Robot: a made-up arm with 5 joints.
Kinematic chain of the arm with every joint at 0, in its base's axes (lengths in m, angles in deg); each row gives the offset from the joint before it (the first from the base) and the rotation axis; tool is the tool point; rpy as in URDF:
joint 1: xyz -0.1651 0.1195 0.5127 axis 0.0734 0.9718 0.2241
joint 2: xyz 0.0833 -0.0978 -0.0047 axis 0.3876 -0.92 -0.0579
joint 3: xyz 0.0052 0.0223 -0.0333 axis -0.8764 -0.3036 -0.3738
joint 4: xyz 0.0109 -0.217 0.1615 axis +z
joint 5: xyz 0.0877 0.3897 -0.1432 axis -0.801 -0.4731 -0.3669
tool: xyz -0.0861 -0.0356 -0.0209 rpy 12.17 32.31 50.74
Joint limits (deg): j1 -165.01..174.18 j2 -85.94..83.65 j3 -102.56..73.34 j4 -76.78..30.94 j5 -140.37..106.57
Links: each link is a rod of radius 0.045 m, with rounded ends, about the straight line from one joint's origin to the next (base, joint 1, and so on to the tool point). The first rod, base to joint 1, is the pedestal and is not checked.
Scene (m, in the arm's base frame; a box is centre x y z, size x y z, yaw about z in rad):
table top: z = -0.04
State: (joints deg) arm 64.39 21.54 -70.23 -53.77 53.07
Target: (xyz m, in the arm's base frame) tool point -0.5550 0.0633 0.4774
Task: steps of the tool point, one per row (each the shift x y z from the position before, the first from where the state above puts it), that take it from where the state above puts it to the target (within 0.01 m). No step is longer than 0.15 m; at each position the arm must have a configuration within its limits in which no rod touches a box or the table.
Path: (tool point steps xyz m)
1: -0.1134 0.0059 -0.0567
2: -0.1283 -0.0125 -0.0162
3: -0.1257 -0.0322 0.0270
4: -0.1055 -0.0507 0.0663
5: -0.0700 -0.0661 0.0954
6: -0.0247 -0.0765 0.1095

